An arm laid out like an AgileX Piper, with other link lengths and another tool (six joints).
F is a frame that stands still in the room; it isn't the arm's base.
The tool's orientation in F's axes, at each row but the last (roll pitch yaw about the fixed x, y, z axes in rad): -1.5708, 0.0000, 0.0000; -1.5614, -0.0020, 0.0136; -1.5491, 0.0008, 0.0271; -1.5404, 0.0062, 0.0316; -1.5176, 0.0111, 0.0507; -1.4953, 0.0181, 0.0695; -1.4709, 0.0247, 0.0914; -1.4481, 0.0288, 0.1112; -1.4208, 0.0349, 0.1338
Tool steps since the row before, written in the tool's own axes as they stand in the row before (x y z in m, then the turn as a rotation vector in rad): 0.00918, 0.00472, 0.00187, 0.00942, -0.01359, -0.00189; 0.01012, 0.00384, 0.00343, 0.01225, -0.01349, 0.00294; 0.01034, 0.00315, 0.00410, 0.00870, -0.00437, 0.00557; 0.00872, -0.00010, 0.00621, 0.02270, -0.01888, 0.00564; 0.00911, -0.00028, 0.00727, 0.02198, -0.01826, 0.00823; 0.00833, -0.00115, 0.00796, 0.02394, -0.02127, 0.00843; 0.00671, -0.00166, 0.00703, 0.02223, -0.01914, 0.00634; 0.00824, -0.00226, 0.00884, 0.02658, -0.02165, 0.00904; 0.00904, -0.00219, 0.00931, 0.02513, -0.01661, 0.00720
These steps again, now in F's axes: 0.00918, 0.00187, -0.00472, 0.00942, -0.00189, 0.01359; 0.01008, 0.00360, -0.00379, 0.01218, 0.00298, 0.01354; 0.01022, 0.00445, -0.00307, 0.00855, 0.00571, 0.00448; 0.00852, 0.00648, 0.00023, 0.02265, 0.00578, 0.01890; 0.00874, 0.00770, 0.00056, 0.02179, 0.00836, 0.01843; 0.00779, 0.00841, 0.00160, 0.02380, 0.00847, 0.02141; 0.00611, 0.00742, 0.00219, 0.02221, 0.00645, 0.01912; 0.00734, 0.00937, 0.00309, 0.02635, 0.00930, 0.02182; 0.00789, 0.01002, 0.00324, 0.02488, 0.00803, 0.01661
